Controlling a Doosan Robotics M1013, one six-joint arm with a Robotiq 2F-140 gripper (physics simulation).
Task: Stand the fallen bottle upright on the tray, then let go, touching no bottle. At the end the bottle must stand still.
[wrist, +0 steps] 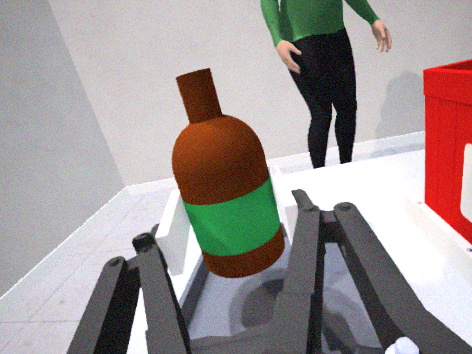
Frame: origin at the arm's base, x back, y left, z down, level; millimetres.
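Seen in the pictures: gripper, fingertip midpoint: (228, 193).
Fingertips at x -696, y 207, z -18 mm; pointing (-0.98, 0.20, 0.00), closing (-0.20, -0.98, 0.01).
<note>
Offsets run from my fingertips to a thing's top centre. "spot": to the spot under its first point. Level surfaces: height alone.
A brown bottle {dx +1, dy +0, dz -99 mm} (227, 170) with a green label is in the middle of the wrist view, its neck up and leaning to the left in the picture. My gripper (228, 193) is shut on it, with a white pad on each side of the bottle's labelled body. The grey tray {spot: dx +7, dy +48, dz +119 mm} (212, 305) shows below and behind the bottle's base, partly hidden by the dark finger links. A round shadow lies on the tray floor, apart from the base, so the bottle appears to hang a little above the tray. The exact gap cannot be told.
A red crate {spot: dx -59, dy -197, dz +20 mm} (447, 150) stands at the right on the white table {dz +124 mm} (350, 182). A person (325, 75) in a green top and black trousers stands beyond the table, in front of a pale wall. Tiled floor (60, 270) shows at the left.
</note>
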